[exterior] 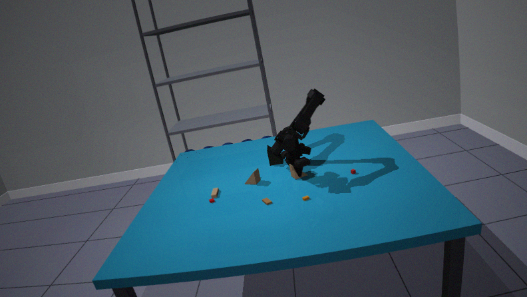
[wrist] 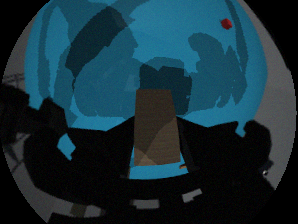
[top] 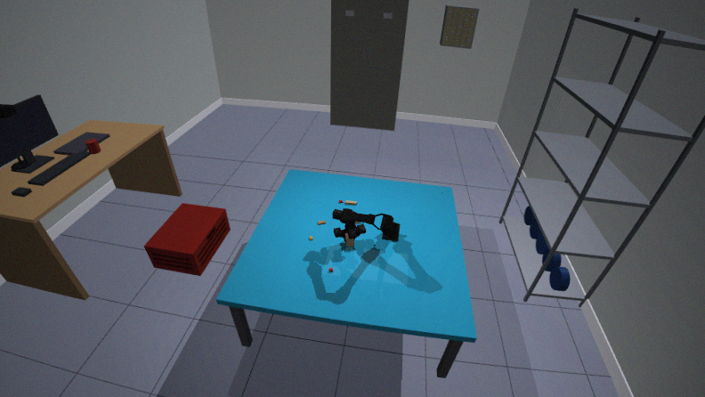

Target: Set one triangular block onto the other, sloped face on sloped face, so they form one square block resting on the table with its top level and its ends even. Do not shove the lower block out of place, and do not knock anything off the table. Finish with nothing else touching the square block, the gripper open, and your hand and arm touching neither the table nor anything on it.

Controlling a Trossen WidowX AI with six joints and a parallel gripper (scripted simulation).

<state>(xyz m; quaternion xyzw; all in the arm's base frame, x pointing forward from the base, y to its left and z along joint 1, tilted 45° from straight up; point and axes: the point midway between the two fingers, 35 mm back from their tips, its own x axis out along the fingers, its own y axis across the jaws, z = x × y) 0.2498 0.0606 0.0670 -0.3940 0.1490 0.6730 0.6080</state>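
Right now the triangular block is 1 cm to the right of my gripper tip and 1 cm above it. The rest, counted from my gripper tip: red cube (7 cm ahead, 24 cm to the left); brown piece (20 cm ahead, 15 cm to the right); orange piece (23 cm ahead, 1 cm to the left).
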